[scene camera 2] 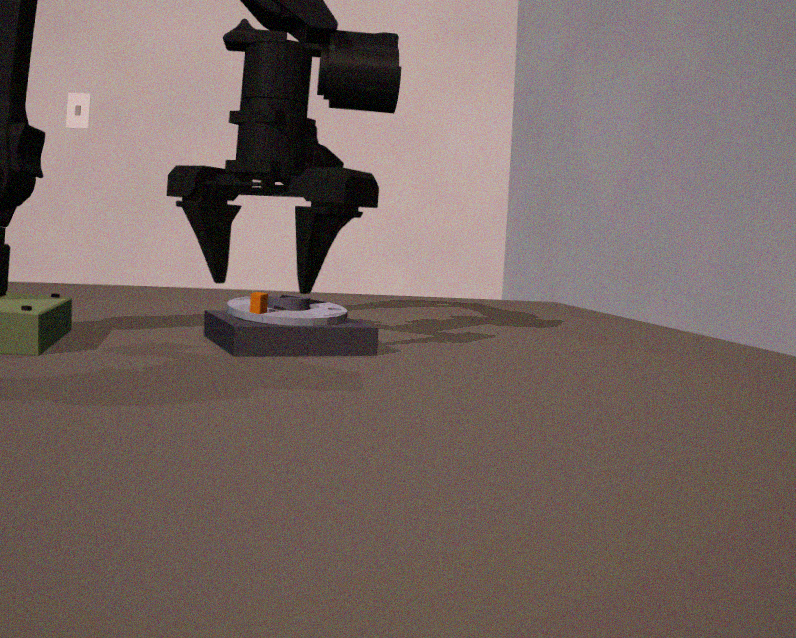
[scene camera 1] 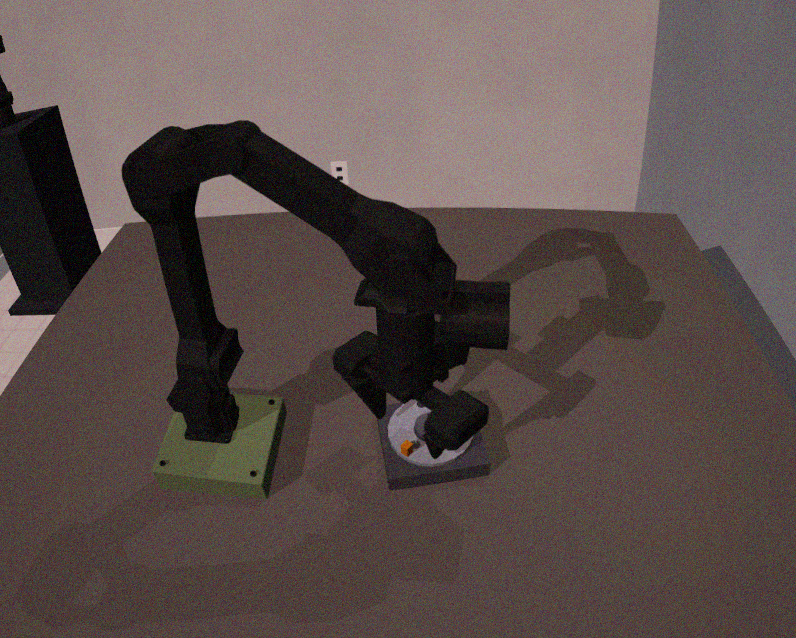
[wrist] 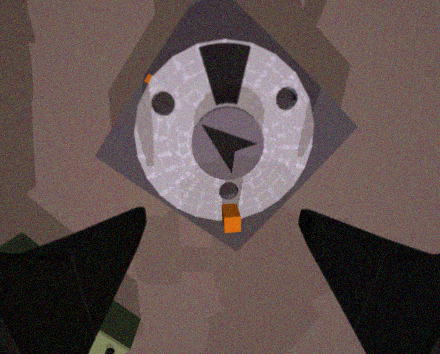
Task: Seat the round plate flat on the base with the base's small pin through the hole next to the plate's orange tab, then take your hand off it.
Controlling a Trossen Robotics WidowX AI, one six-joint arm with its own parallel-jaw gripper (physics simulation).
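Frame: origin at the arm's base, x ahead, y right, z down, level; metres.
Seen in the pictures: gripper, between the fingertips: (scene camera 2: 260, 288) (scene camera 1: 408, 436) (wrist: 224, 215); arm's base, origin of its link: (scene camera 1: 212, 423).
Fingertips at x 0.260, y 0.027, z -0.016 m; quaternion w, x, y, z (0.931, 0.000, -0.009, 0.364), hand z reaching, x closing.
Observation:
Offsets run from my fingertips to a thing's top centre. "pt": to the spot under its first point. Level surfaces: height alone.
The pale round plate @[dy -0.027, dx +0.027, dz +0.003 m] (scene camera 1: 398, 435) (scene camera 2: 328, 313) (wrist: 170, 150) lies on the dark square base @[dy -0.028, dx +0.027, dz +0.009 m] (scene camera 1: 438, 475) (scene camera 2: 305, 340) (wrist: 332, 120), around its central hub @[pt dy -0.009, dx +0.032, dz +0.013 m] (scene camera 2: 295, 303) (wrist: 250, 125). I cannot tell whether it lies fully flush. The orange tab @[dy +0.009, dx -0.002, dz +0.003 m] (scene camera 1: 406, 448) (scene camera 2: 259, 303) (wrist: 231, 220) stands at the rim, beside a small hole @[pt dy +0.000, dx +0.006, dz +0.028 m] (wrist: 228, 190) that looks dark. I cannot make out the pin. A small orange mark @[pt dy -0.085, dx +0.016, dz +0.027 m] (wrist: 148, 79) shows on the base past the rim, away from the tab. My gripper (scene camera 1: 408, 435) (scene camera 2: 262, 287) (wrist: 224, 215) is open and empty, above the plate and apart from it.
The arm's green mounting block (scene camera 1: 219, 458) (scene camera 2: 33, 325) (wrist: 120, 325) is left of the base in both scene views. A dark pedestal (scene camera 1: 39, 212) stands beyond the table's left edge. Arm shadows fall across the table @[dz +0.052 m] (scene camera 1: 597, 531) (scene camera 2: 465, 498).

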